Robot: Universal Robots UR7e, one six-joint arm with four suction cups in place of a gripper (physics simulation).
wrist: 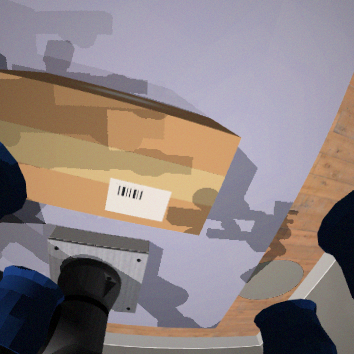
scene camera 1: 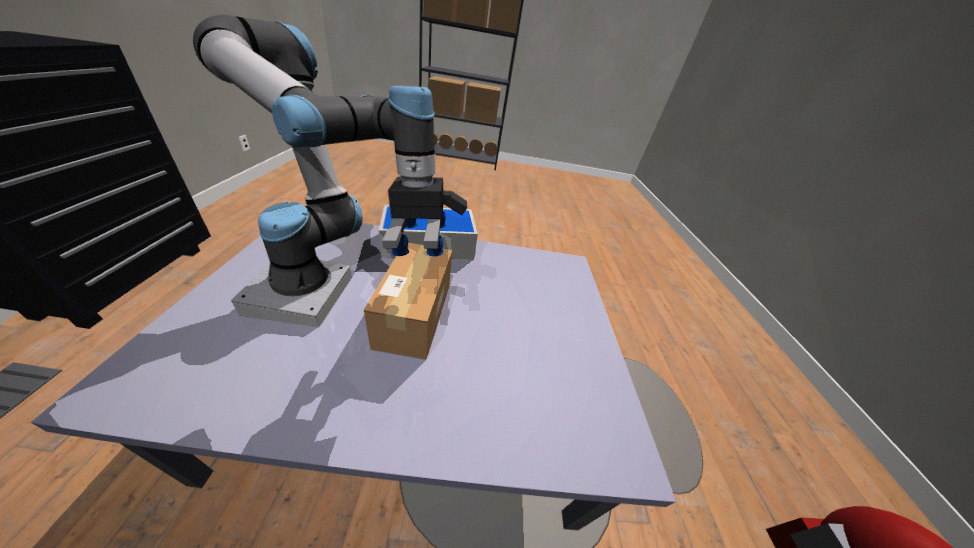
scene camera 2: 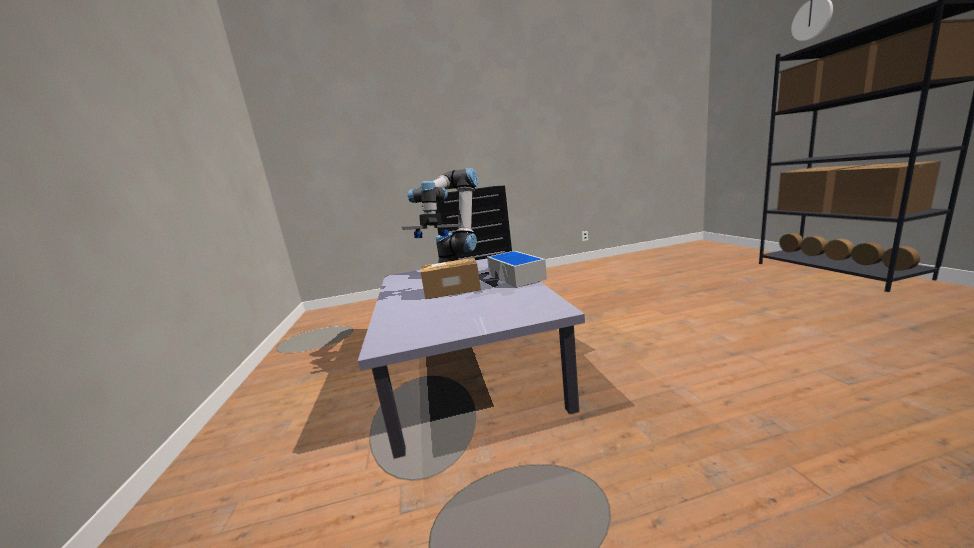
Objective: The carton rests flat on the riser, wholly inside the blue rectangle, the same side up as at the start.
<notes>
My suction head [wrist: 36,296] holds nothing. The cup hangs 27 cm from the middle of a brown carton [scene camera 1: 401,317], above it. The table carries a riser with blue rectangle [scene camera 1: 460,235].
The brown carton also shows in the wrist view [wrist: 81,146] and in scene camera 2 [scene camera 2: 454,277]. The riser with blue rectangle shows as well in scene camera 2 [scene camera 2: 518,269]. The wrist view does not show the riser with blue rectangle: it is out of frame.
</notes>
